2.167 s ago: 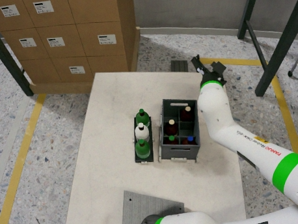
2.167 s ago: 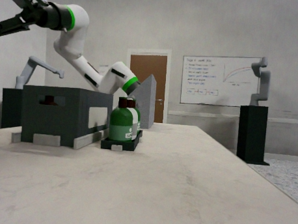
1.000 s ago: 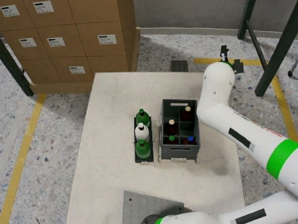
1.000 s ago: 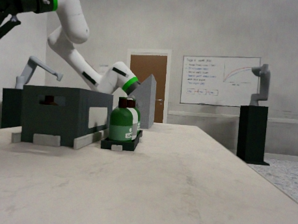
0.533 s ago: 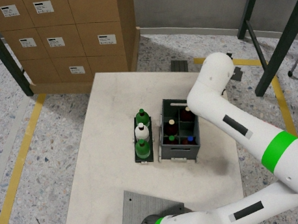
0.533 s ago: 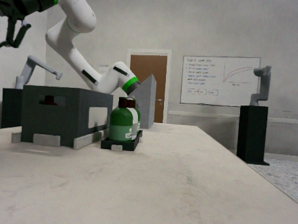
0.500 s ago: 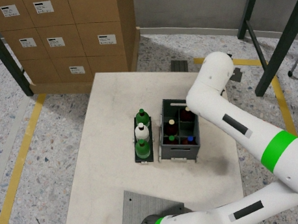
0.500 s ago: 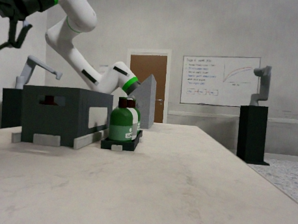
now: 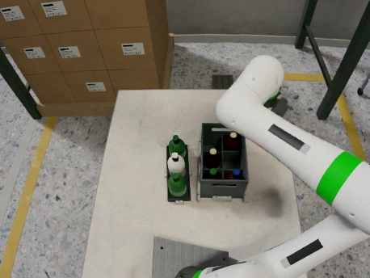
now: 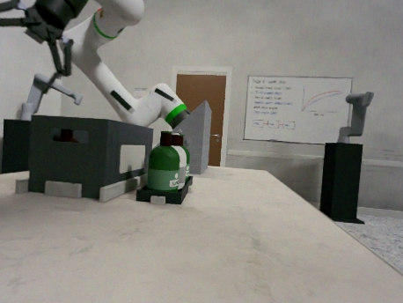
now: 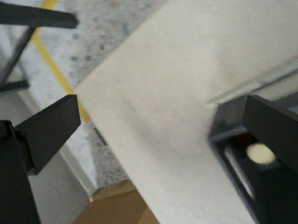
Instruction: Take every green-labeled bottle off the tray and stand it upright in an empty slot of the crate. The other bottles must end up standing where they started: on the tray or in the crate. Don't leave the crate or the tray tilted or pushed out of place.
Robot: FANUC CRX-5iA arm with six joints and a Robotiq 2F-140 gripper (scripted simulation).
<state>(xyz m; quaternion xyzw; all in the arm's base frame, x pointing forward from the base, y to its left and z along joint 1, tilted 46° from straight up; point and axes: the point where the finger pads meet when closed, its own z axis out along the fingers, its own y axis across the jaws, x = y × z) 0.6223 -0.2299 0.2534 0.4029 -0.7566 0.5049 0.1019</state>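
Right now my hand is 370 mm to the right of the white-labeled bottle, 190 mm above it and 90 mm past it. Also, from my hand: dark crate (190 mm below, 170 mm to the left, 100 mm behind); then dark tray (370 mm to the left, 260 mm below, 100 mm behind).
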